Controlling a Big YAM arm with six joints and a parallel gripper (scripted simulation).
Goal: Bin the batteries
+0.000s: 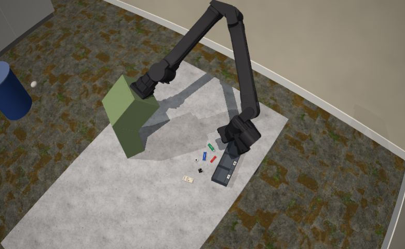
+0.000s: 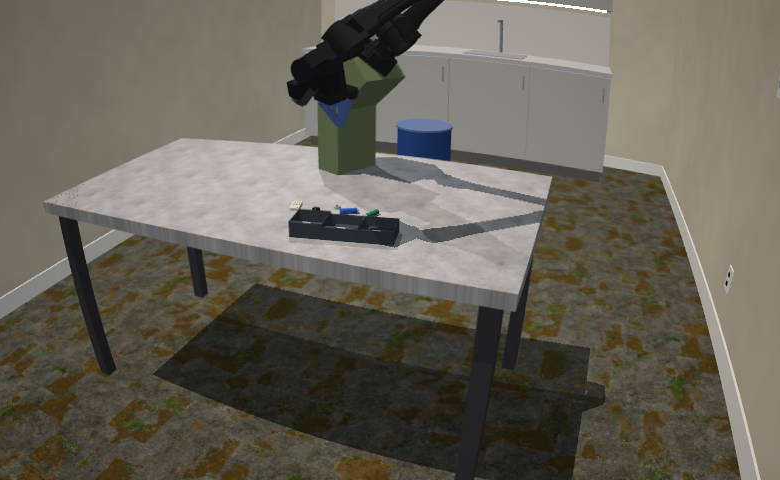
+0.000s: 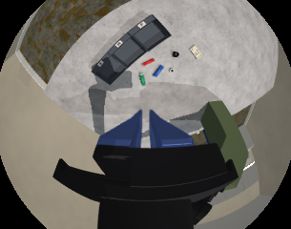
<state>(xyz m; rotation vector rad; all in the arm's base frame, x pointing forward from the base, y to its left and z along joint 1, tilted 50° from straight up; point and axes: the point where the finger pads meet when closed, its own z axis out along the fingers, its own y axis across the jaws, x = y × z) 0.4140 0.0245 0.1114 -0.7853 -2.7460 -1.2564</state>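
Right now my hand is 24 cm above the dark three-compartment bin, 3 cm short of it and 2 cm to the right of it. From my hand the other things lie so: green battery (26 cm below, 9 cm behind, 4 cm to the left); then red battery (26 cm below, 4 cm behind, 1 cm to the right); then blue battery (26 cm below, 9 cm behind, 2 cm to the right).
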